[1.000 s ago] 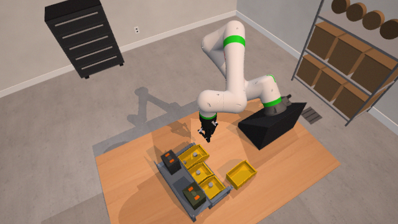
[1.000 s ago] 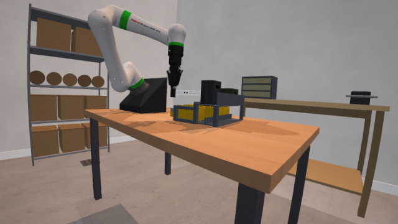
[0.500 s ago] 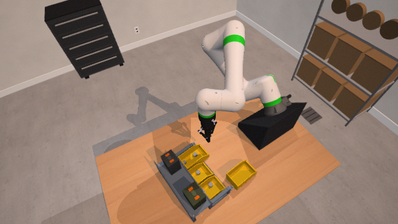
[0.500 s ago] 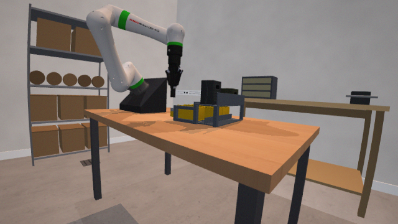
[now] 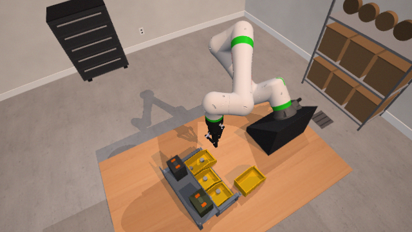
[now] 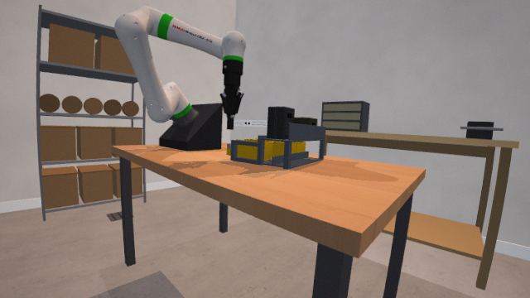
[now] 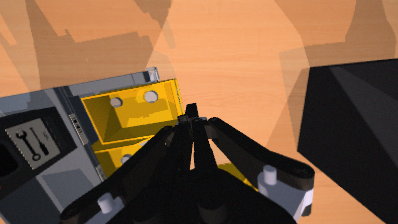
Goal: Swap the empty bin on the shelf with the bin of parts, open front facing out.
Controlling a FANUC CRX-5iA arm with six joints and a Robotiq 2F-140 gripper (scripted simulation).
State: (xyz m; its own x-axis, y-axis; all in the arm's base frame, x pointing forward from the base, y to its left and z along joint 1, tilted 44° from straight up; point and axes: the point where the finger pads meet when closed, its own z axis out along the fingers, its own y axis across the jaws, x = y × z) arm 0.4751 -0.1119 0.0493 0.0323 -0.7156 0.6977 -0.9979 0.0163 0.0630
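Right now the grey round part is 14 cm below my hand, 10 cm ahead of it and 2 cm to the right of it. From my hand the other things lie so: grey shelf: 20 cm ahead, 12 cm to the left, 9 cm below.
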